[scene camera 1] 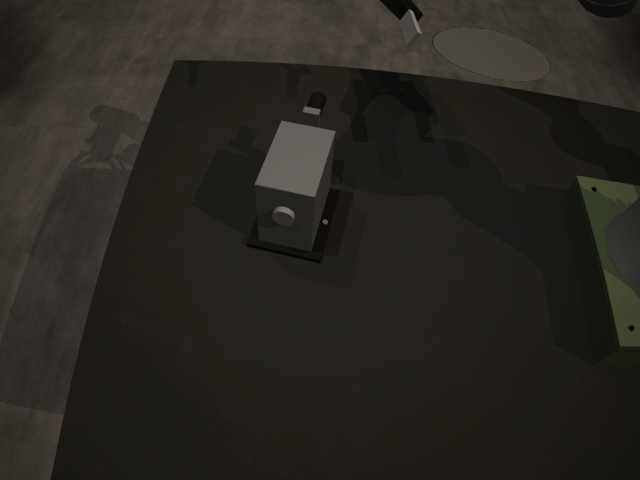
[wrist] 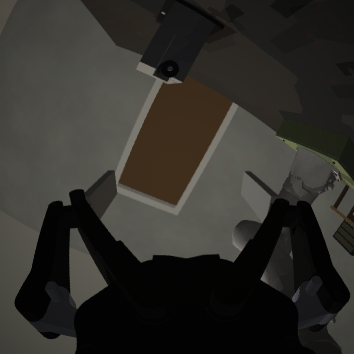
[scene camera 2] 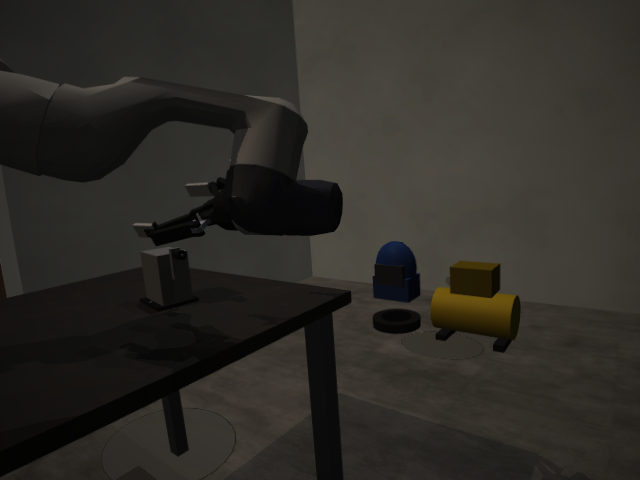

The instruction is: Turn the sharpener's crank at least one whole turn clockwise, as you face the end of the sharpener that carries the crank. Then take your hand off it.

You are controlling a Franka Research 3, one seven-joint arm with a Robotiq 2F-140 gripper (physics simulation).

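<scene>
The sharpener [scene camera 1: 295, 159] [scene camera 2: 155, 276] [wrist: 178, 42] is a pale grey box on a dark base plate [scene camera 1: 284, 252], standing on the table. Its crank has a black knob [scene camera 1: 316, 100] [scene camera 2: 180, 254] [wrist: 170, 68], which stands up near the level of the box's top at the end away from scene camera 1. My gripper [scene camera 2: 168, 209] [wrist: 179, 182] is open and empty, its fingers wide apart. In scene camera 2 it hangs higher than the sharpener, apart from the crank. In scene camera 1 one fingertip shows at the top edge; the rest is out of view.
The dark table [scene camera 1: 310, 372] [scene camera 2: 67, 382] ends a little beyond the crank. A green block [scene camera 1: 628, 330] [wrist: 315, 142] with a grey part on it, at the robot's base, stands at the right in scene camera 1. A yellow tank [scene camera 2: 473, 312] and a blue object [scene camera 2: 395, 258] are beyond the table.
</scene>
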